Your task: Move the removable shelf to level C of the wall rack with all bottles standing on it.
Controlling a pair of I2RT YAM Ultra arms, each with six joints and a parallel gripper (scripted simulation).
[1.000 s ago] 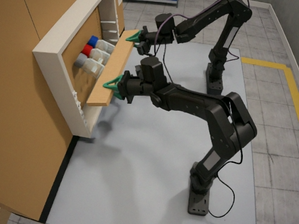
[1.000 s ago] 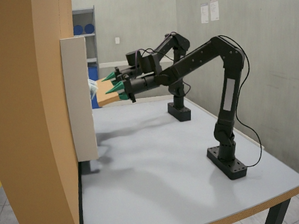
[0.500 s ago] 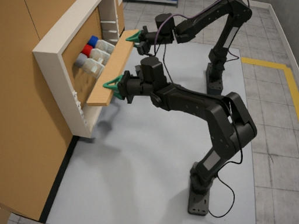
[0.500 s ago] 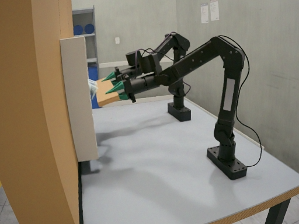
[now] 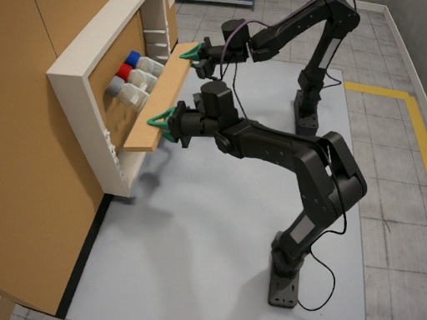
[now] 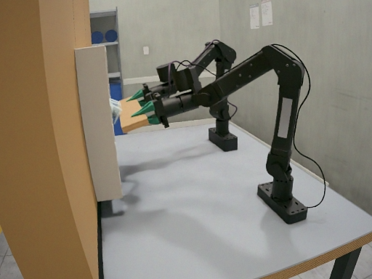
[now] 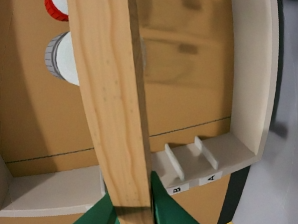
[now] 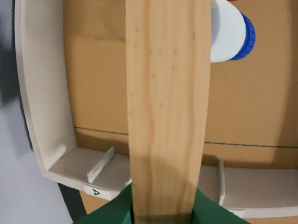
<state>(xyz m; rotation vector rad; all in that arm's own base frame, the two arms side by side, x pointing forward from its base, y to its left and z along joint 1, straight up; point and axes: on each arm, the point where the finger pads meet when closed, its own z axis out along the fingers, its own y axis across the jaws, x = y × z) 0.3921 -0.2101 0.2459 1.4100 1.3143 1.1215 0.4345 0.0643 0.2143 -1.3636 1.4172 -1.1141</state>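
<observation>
Now: left hand 90 mm short of the grey-capped bottle, 70 mm to the left of it and 20 mm below it. From my left hand the other things lie so: wooden shelf (150 mm to the right, 10 mm ahead); red-capped bottle (140 mm to the right, 90 mm ahead, 20 mm above); white wall rack (140 mm to the right, 120 mm ahead, 10 mm above).
Right now my right hand is 9 cm to the right of the blue-capped bottle, 8 cm short of it and 2 cm below it. From my right hand the other things lie so: wooden shelf (15 cm to the left); then red-capped bottle (16 cm to the left, 8 cm ahead, 2 cm above); then white wall rack (16 cm to the left, 10 cm ahead, 2 cm above).
</observation>
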